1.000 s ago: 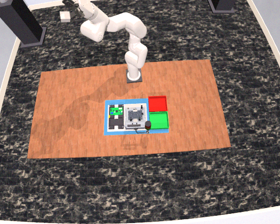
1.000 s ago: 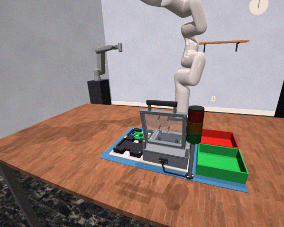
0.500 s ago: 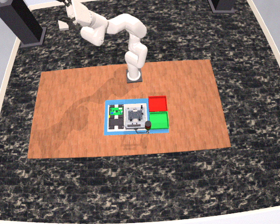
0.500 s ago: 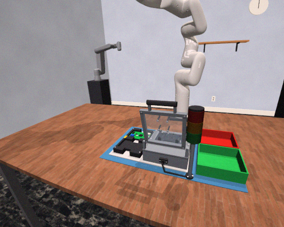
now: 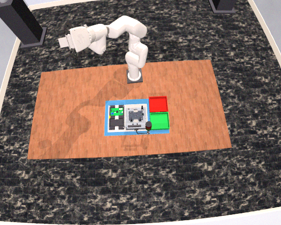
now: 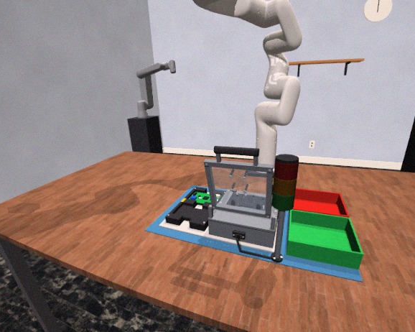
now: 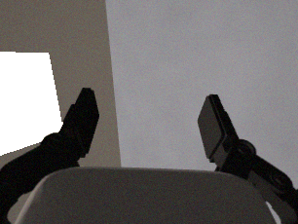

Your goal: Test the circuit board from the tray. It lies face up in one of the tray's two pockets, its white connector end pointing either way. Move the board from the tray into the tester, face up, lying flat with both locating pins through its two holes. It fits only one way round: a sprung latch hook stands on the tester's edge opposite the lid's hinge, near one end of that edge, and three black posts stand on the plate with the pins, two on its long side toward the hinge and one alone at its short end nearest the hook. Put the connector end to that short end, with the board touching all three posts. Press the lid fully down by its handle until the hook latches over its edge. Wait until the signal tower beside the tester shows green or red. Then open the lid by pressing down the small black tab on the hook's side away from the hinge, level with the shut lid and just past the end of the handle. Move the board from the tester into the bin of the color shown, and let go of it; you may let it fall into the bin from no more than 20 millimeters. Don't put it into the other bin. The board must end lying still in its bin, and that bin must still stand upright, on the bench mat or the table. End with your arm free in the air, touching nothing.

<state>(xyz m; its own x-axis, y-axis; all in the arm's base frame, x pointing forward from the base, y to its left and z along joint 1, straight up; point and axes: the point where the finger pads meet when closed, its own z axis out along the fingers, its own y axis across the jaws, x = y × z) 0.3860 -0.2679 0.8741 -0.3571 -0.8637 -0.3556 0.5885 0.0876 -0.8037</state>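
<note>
My gripper is now 87 cm above the green circuit board, 10 cm to the right of it and 2 cm past it. The rest, counted from my hand: small black tab: 80 cm below, 32 cm to the left, 2 cm behind; then clear lid: 71 cm below, 26 cm to the left, 17 cm ahead; then tester plate: 82 cm below, 27 cm to the left, 5 cm ahead.
</note>
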